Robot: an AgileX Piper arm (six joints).
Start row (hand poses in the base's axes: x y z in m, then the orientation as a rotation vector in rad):
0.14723 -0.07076 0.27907 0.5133 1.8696 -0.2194
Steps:
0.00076 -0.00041 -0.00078 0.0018 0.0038 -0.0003
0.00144 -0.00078 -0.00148 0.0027 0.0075 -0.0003
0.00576 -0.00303 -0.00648 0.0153 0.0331 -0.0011
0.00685 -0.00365 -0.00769 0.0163 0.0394 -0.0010
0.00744 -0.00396 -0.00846 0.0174 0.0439 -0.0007
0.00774 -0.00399 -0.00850 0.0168 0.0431 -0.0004
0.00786 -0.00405 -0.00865 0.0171 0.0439 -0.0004
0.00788 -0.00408 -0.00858 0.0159 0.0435 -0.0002
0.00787 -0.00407 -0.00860 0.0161 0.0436 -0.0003
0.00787 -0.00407 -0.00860 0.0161 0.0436 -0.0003
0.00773 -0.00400 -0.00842 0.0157 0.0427 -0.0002
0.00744 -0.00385 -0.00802 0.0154 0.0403 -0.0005
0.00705 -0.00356 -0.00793 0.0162 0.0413 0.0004
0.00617 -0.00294 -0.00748 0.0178 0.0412 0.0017
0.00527 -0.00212 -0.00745 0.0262 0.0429 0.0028
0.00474 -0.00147 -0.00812 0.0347 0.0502 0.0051
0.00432 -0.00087 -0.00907 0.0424 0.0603 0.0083
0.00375 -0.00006 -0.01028 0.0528 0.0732 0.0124
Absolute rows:
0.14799 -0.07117 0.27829 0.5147 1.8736 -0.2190
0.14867 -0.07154 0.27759 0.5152 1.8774 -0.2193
0.15299 -0.07379 0.27259 0.5240 1.9045 -0.2156
0.15408 -0.07441 0.27138 0.5244 1.9109 -0.2165
0.15467 -0.07472 0.27061 0.5248 1.9155 -0.2166
0.15497 -0.07475 0.27057 0.5241 1.9147 -0.2167
0.15509 -0.07481 0.27042 0.5243 1.9155 -0.2167
0.15511 -0.07484 0.27049 0.5233 1.9150 -0.2175
0.15510 -0.07483 0.27047 0.5235 1.9151 -0.2174
0.15510 -0.07483 0.27047 0.5235 1.9151 -0.2174
0.15496 -0.07476 0.27065 0.5232 1.9141 -0.2175
0.15467 -0.07461 0.27105 0.5233 1.9117 -0.2173
0.15428 -0.07432 0.27114 0.5230 1.9130 -0.2162
0.15340 -0.07370 0.27159 0.5229 1.9135 -0.2138
0.15250 -0.07288 0.27162 0.5275 1.9170 -0.2057
0.15197 -0.07223 0.27095 0.5310 1.9262 -0.1984
0.15155 -0.07163 0.27000 0.5330 1.9382 -0.1919
0.15098 -0.07082 0.26879 0.5359 1.9536 -0.1831

